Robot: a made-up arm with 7 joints. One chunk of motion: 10 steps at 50 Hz.
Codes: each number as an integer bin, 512 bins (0 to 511) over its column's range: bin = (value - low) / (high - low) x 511, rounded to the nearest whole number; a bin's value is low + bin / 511 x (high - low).
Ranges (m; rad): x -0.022..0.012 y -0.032..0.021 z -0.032..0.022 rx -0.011..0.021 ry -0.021..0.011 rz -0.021..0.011
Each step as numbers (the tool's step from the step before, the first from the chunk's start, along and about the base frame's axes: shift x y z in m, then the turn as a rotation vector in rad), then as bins.
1 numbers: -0.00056 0.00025 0.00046 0.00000 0.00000 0.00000
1 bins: 322 311 307 176 335 335
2 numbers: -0.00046 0.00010 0.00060 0.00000 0.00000 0.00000
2 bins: 324 309 308 176 335 335
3 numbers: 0.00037 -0.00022 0.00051 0.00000 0.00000 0.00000
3 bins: 336 306 308 176 335 335
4 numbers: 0.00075 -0.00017 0.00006 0.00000 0.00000 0.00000
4 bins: 342 307 303 176 335 335
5 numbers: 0.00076 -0.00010 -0.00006 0.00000 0.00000 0.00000
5 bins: 342 308 302 176 335 335
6 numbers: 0.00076 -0.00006 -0.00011 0.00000 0.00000 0.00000
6 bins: 342 308 302 176 335 335
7 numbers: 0.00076 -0.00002 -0.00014 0.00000 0.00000 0.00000
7 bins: 342 308 301 176 335 335
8 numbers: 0.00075 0.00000 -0.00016 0.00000 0.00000 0.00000
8 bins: 342 309 301 176 335 335
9 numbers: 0.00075 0.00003 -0.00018 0.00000 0.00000 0.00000
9 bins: 342 309 301 176 335 335
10 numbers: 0.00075 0.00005 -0.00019 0.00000 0.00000 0.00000
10 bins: 342 309 301 176 335 335
